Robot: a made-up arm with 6 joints.
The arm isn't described. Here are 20 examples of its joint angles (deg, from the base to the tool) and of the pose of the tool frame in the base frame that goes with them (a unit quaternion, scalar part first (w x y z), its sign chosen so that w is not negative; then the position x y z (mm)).
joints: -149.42 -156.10 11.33 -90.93 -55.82 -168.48
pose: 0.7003 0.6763 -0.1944 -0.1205 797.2 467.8 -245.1
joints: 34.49 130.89 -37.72 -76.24 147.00 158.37
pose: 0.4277 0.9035 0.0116 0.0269 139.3 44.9 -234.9
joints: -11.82 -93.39 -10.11 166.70 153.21 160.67
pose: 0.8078 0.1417 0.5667 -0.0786 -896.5 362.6 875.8
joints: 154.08 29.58 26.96 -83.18 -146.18 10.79
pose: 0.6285 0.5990 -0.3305 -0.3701 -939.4 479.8 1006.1
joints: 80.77 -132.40 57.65 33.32 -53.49 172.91
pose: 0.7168 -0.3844 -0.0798 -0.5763 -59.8 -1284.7 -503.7
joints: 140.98 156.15 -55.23 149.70 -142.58 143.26
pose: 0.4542 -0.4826 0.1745 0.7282 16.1 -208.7 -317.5
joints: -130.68 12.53 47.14 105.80 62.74 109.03
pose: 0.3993 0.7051 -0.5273 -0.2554 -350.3 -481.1 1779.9
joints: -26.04 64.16 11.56 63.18 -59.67 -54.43
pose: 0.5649 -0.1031 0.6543 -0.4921 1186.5 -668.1 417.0
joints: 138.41 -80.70 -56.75 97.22 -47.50 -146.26
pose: 0.5132 0.5124 0.2789 0.6295 366.6 -355.0 907.1
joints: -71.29 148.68 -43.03 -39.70 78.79 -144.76
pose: 0.1630 -0.3487 0.2384 0.8916 -139.2 -11.1 -256.5
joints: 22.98 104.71 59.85 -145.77 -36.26 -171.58
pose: 0.8763 -0.2985 -0.0021 0.3782 1130.3 637.4 -373.7
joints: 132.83 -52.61 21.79 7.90 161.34 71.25
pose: 0.2722 0.7747 -0.0862 -0.5642 567.7 -356.0 1513.9
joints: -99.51 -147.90 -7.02 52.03 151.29 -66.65
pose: 0.0119 0.8036 -0.3348 -0.4919 68.0 1061.4 -219.4
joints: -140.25 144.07 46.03 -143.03 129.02 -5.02
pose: 0.7041 0.2394 -0.3014 0.5967 -209.8 -357.4 -998.9
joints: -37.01 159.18 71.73 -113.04 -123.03 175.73
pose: 0.9193 0.0909 -0.2781 0.2632 211.3 -73.0 -1148.6
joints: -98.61 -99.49 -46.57 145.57 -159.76 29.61
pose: 0.4699 -0.4918 -0.1397 0.7196 248.0 668.3 714.2
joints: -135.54 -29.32 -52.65 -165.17 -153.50 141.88
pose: 0.5346 -0.6975 -0.4288 -0.2093 95.3 -144.9 938.7
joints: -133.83 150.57 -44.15 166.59 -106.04 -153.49
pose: 0.3567 0.5311 0.5108 -0.5742 184.7 -54.8 -392.8
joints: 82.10 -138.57 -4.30 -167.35 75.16 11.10
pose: 0.2716 -0.7518 -0.4512 -0.3968 -311.1 -992.4 60.0
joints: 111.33 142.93 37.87 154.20 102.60 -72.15
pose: 0.6050 0.2831 -0.5806 -0.4656 -334.9 422.0 -1007.8
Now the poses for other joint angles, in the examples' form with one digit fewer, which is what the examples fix.
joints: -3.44 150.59 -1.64 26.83 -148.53 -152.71
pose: 0.012 -0.872 0.147 -0.466 -3 -157 -841
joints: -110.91 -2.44 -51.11 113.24 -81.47 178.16
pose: 0.044 -0.062 -0.340 -0.937 -100 -456 1006
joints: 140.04 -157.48 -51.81 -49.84 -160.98 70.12
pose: 0.295 0.397 0.599 -0.630 381 -172 42
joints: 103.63 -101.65 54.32 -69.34 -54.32 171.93
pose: 0.400 0.139 -0.782 -0.457 396 -1368 542
